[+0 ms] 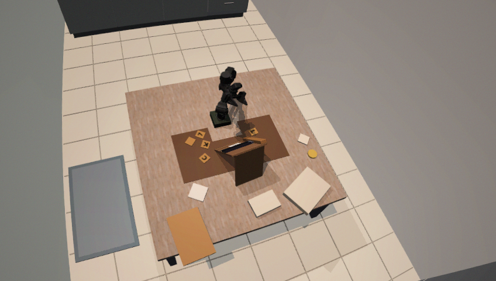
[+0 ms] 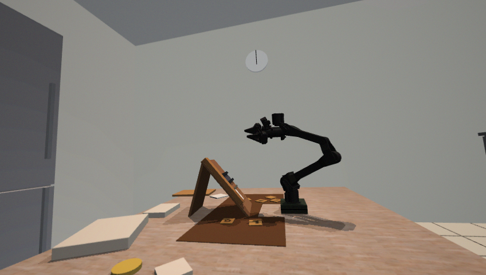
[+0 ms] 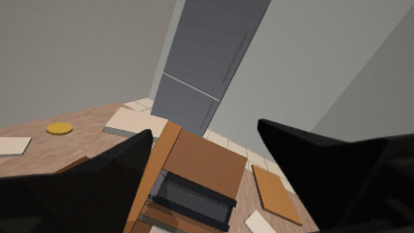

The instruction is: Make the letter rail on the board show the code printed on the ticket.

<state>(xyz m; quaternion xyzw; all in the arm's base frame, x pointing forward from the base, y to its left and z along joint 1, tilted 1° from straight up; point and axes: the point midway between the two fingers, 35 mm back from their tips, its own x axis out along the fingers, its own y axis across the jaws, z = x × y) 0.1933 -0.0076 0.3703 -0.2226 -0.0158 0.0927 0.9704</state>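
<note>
The white ticket is 60 mm ahead of my gripper tip, 40 mm to the right of it and 330 mm below it. Round my gripper tip: c tile 30 mm ahead, 250 mm to the right, 410 mm below; cream slab 490 mm ahead, 40 mm to the right, 400 mm below; small white card 180 mm ahead, 490 mm to the left, 410 mm below.
</note>
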